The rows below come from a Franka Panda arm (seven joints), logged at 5 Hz.
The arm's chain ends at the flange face. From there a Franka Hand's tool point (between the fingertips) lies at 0.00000 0.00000 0.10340 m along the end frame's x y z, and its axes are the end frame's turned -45 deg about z.
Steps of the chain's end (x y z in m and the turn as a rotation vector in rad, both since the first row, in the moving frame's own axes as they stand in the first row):
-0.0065, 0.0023, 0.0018, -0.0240, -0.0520, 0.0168
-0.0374, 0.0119, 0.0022, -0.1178, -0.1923, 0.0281
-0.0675, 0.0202, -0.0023, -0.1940, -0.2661, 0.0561
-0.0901, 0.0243, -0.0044, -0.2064, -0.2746, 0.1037
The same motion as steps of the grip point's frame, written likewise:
-0.0118, -0.0051, 0.0016, 0.0198, -0.0537, 0.0168
-0.0573, -0.0237, -0.0004, 0.0527, -0.2193, 0.0281
-0.0949, -0.0396, -0.0079, 0.0510, -0.3253, 0.0561
-0.1151, -0.0532, -0.0104, 0.0482, -0.3401, 0.1037

